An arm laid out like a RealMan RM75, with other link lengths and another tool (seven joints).
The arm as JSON. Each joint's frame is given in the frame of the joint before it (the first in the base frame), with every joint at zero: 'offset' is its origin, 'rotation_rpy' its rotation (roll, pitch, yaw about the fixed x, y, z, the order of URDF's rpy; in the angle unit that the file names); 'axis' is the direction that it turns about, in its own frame. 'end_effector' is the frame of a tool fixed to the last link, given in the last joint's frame.
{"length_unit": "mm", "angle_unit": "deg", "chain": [
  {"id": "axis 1", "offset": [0.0, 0.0, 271.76], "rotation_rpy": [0.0, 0.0, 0.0], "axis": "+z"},
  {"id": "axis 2", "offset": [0.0, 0.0, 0.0], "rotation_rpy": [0.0, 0.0, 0.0], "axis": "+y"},
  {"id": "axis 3", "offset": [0.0, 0.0, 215.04], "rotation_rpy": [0.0, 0.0, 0.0], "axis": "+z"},
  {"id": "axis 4", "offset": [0.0, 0.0, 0.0], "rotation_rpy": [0.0, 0.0, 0.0], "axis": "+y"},
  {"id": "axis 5", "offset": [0.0, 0.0, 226.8], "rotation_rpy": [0.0, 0.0, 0.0], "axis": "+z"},
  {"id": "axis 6", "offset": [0.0, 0.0, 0.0], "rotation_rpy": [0.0, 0.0, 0.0], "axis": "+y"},
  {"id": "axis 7", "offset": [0.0, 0.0, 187.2], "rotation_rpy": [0.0, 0.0, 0.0], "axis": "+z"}
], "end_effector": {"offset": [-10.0, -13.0, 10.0], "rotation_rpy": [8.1, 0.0, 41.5]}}
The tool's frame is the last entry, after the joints.
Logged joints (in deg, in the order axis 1, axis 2, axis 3, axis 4, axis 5, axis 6, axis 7), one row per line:
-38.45 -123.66 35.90 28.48 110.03 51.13 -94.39
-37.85 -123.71 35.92 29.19 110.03 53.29 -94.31
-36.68 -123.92 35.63 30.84 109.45 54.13 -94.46
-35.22 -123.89 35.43 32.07 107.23 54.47 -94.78
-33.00 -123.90 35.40 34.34 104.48 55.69 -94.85
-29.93 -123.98 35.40 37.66 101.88 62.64 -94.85
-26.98 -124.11 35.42 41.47 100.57 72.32 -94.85
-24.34 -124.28 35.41 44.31 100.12 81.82 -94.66
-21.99 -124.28 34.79 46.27 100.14 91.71 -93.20
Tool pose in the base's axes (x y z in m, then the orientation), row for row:
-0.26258 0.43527 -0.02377 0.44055 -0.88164 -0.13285 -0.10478
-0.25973 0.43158 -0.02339 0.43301 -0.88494 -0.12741 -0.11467
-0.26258 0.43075 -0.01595 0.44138 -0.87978 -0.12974 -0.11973
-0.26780 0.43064 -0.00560 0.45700 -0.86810 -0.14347 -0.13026
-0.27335 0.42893 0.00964 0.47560 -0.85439 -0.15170 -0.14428
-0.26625 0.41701 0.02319 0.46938 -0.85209 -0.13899 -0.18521
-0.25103 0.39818 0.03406 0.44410 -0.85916 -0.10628 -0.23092
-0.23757 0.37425 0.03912 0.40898 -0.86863 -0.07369 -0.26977
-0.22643 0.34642 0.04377 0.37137 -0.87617 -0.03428 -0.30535
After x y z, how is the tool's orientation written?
As a quaternion, w x y z.
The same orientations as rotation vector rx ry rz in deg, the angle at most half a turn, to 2 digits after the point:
-125.43 -18.90 -14.91
-126.33 -18.19 -16.37
-125.12 -18.45 -17.03
-122.60 -20.26 -18.40
-119.66 -21.25 -20.21
-119.67 -19.52 -26.01
-122.04 -15.10 -32.80
-125.38 -10.64 -38.94
-128.71 -5.04 -44.86

